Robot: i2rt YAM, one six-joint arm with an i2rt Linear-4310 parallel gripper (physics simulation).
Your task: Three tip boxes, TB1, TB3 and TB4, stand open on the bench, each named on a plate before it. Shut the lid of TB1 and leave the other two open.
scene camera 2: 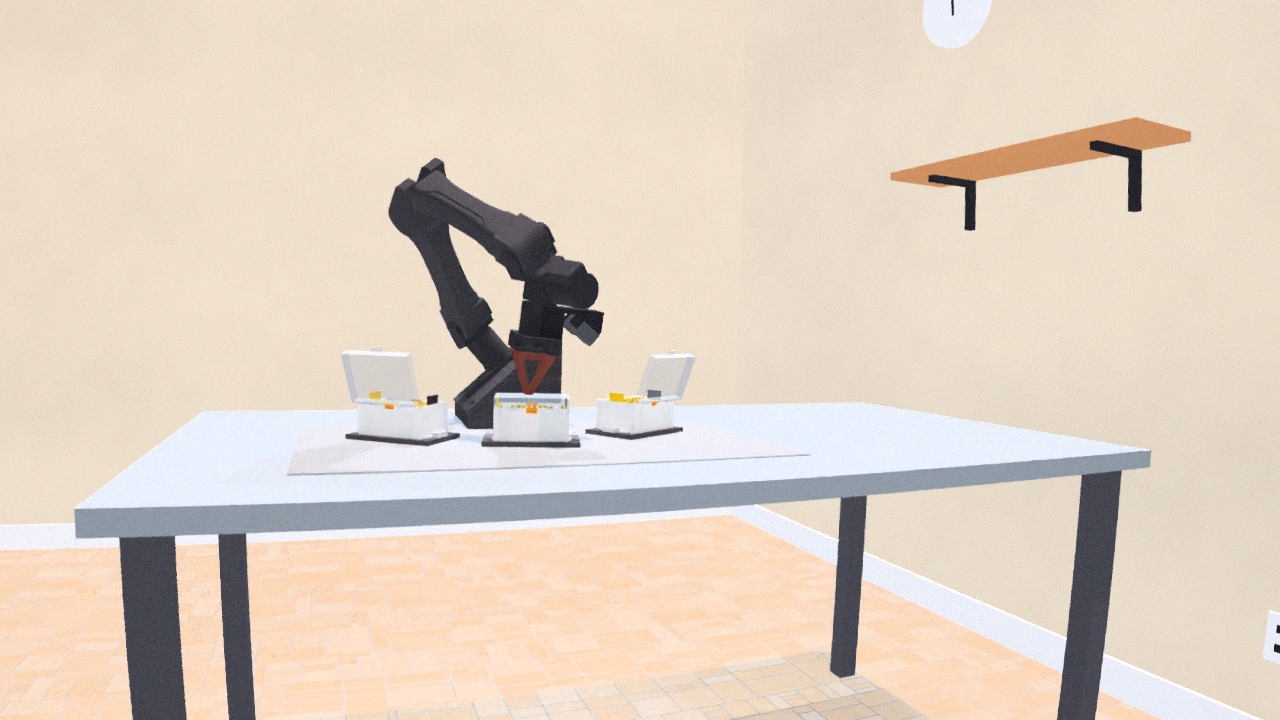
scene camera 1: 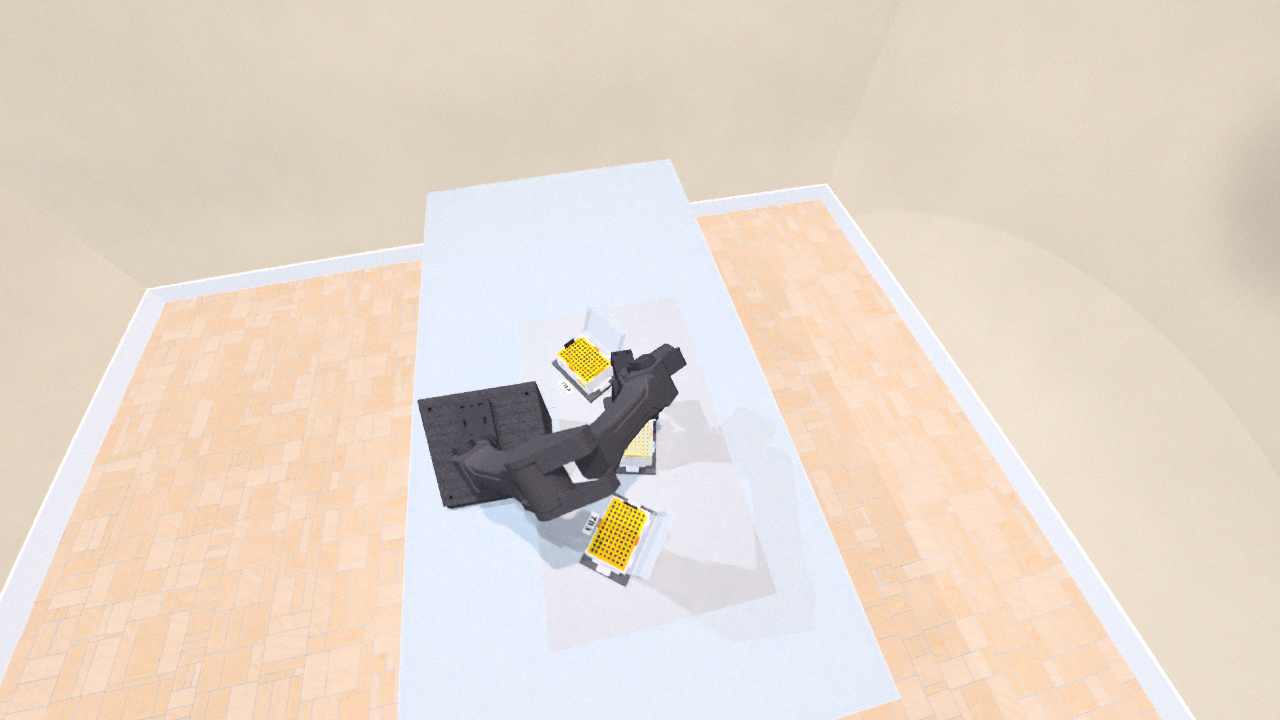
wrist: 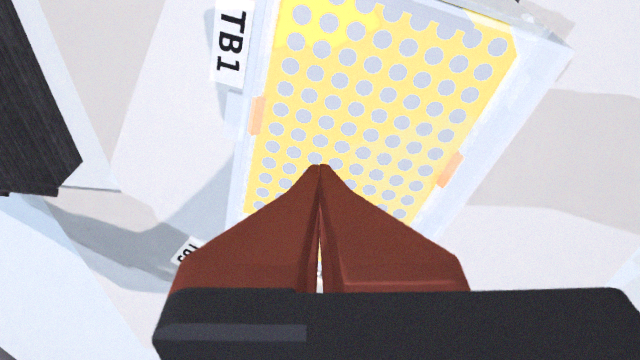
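Where they show: gripper, fingertip midpoint: [scene camera 2: 528, 394] [wrist: 319, 179]; arm's base at its link origin: [scene camera 2: 502, 364] [scene camera 1: 482, 446].
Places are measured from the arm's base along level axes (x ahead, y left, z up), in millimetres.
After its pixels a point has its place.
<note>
TB1 [scene camera 1: 638, 440] {x 322, y -33, z -32 mm} [scene camera 2: 531, 424] {x 357, y -13, z -74 mm} [wrist: 372, 115] {x 318, y 20, z -32 mm} is the middle box; its clear lid lies down over the yellow tip rack. My gripper [scene camera 2: 529, 391] {x 303, y -8, z -32 mm} [wrist: 319, 179] {x 303, y -8, z -32 mm} is shut and empty, pointing down with its red-brown fingertips together at the top of TB1's lid; whether they touch it I cannot tell. The arm hides the fingers and part of TB1 in scene camera 1. TB3 [scene camera 1: 617, 534] [scene camera 2: 401, 420] stands with its lid tilted up, at the left in scene camera 2. TB4 [scene camera 1: 584, 360] [scene camera 2: 634, 415] stands at the right there, its lid also up.
The boxes stand on a pale mat [scene camera 1: 716, 546] {x 444, y -261, z -109 mm} [scene camera 2: 716, 452] {x 465, y 261, z -109 mm} on the light blue bench [scene camera 1: 546, 241] {x 159, y 704, z -112 mm} [scene camera 2: 939, 438] {x 401, y 759, z -112 mm}. The black arm base [scene camera 1: 510, 407] {x 72, y 53, z 48 mm} [wrist: 30, 125] {x 131, y -37, z -87 mm} is mounted on the bench beside the mat. A wooden shelf [scene camera 2: 1047, 150] hangs on the wall.
</note>
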